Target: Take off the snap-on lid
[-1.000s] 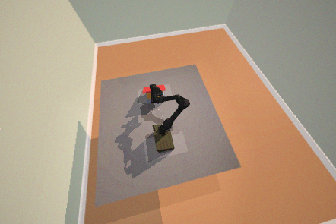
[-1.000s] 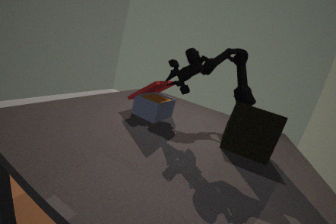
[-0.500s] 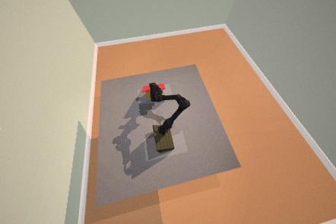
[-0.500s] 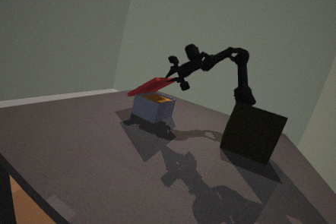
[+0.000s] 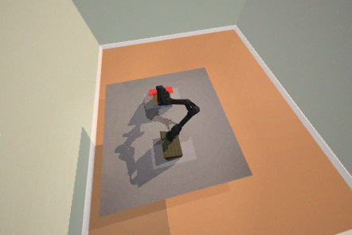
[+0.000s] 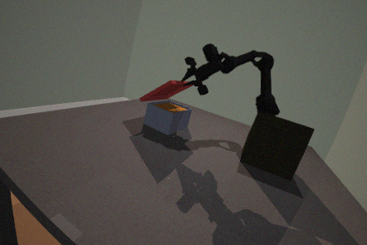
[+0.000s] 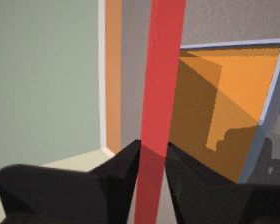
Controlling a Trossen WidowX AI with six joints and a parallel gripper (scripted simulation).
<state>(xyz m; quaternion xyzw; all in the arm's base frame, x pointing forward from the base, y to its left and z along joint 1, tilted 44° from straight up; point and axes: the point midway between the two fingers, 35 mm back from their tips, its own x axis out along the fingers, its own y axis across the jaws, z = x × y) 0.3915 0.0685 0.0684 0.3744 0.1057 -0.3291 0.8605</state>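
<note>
Now: the red lid 7 cm ahead of my gripper tip and 5 cm below it. The rest, counted from my gripper tip: blue storage box: 3 cm ahead, 18 cm below.
</note>
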